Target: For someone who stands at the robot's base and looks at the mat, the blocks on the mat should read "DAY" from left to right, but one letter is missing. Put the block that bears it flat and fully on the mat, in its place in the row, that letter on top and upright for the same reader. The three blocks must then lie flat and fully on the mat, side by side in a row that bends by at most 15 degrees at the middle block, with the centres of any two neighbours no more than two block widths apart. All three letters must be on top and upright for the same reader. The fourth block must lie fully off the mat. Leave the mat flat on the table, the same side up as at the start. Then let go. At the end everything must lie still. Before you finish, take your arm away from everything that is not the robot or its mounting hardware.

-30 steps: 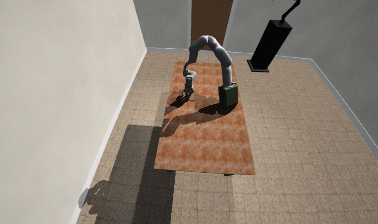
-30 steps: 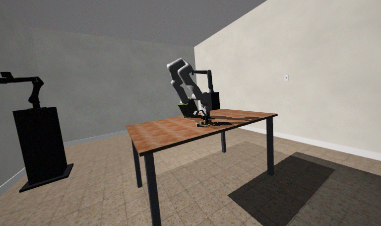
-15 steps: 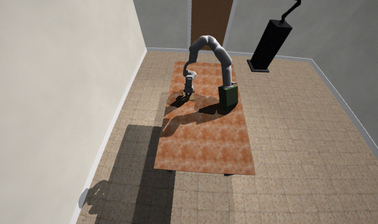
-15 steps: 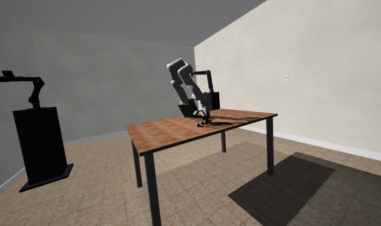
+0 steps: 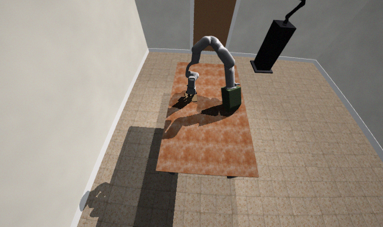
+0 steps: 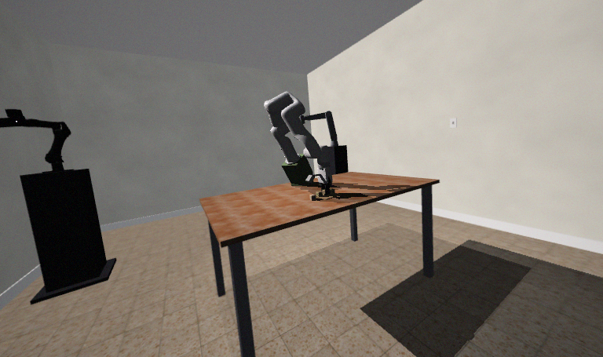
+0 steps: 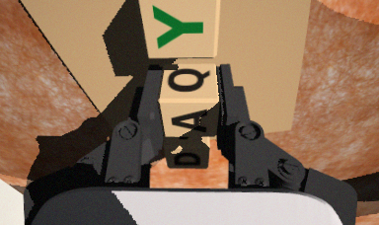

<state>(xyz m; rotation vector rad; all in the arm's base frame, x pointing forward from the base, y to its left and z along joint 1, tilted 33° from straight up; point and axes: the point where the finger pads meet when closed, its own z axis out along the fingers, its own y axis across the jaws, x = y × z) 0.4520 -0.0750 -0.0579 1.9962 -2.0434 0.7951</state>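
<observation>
My hand is 30 mm above the tan mat. From my hand the other things lie so: D block (50 mm to the left, 10 mm below, 10 mm ahead).
</observation>
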